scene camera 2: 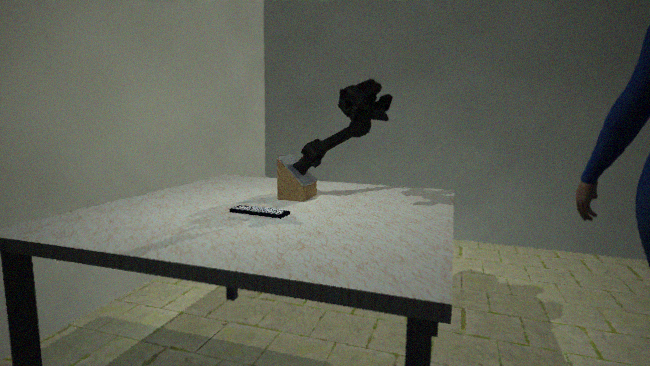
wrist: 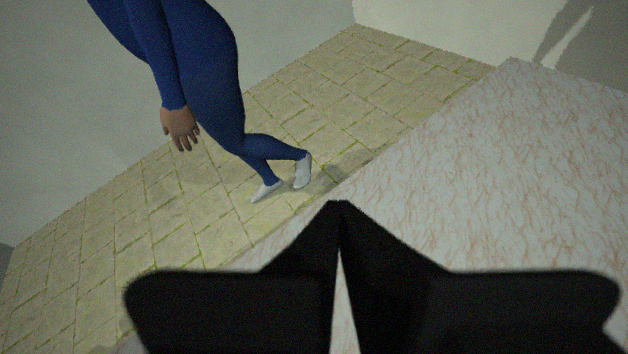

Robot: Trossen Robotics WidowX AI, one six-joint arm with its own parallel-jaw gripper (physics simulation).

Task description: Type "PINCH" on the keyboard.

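Pixels of known places: gripper, fingertip midpoint: (scene camera 2: 387,119) (wrist: 337,209); arm's base, link origin: (scene camera 2: 299,168).
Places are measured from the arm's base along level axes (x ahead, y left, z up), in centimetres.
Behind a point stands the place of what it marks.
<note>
A black keyboard with light keys (scene camera 2: 260,211) {x 35.6, y -5.5, z -11.1 cm} lies flat on the table, in front of the arm's base in the scene view; its letters are too small to read. It does not show in the wrist view. My gripper (wrist: 337,209) {x 24.3, y 37.8, z 22.0 cm} is shut with its black fingertips together and nothing between them. In the scene view the arm reaches up and to the right, and its dark head is high above the table, well apart from the keyboard; the fingertips are hard to make out there.
The arm stands on a brown wedge-shaped block (scene camera 2: 296,187) {x 9.7, y 1.1, z -6.6 cm} behind the keyboard. The pale speckled table (scene camera 2: 350,250) {x 66.6, y 30.5, z -12.4 cm} (wrist: 500,175) {x 56.9, y 37.9, z -12.4 cm} has a dark edge. A person in blue (scene camera 2: 617,120) (wrist: 210,75) stands on the tiled floor beyond the table. Walls stand behind the table.
</note>
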